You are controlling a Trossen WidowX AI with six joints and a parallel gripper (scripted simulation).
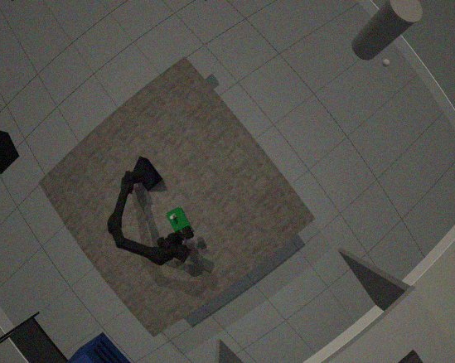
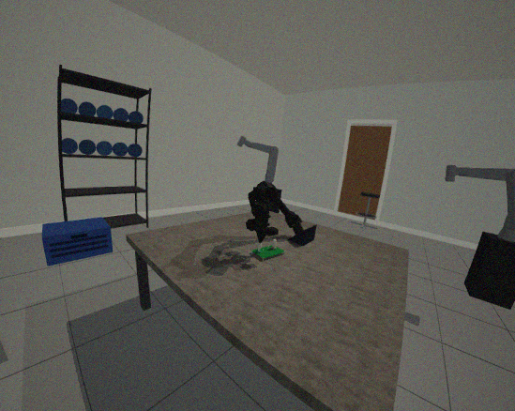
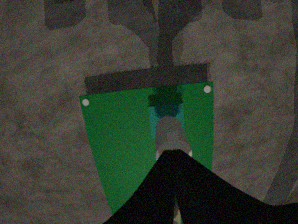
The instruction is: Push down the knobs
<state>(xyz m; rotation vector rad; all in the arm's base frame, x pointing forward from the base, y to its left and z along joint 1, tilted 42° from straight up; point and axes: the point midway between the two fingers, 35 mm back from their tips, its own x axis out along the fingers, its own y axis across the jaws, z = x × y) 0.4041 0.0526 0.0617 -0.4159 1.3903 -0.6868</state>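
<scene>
My gripper tip is 10 mm above the pale round knob. From my gripper tip the other things lie so: grey knob: 100 mm behind, 20 mm to the left, 20 mm below.
</scene>
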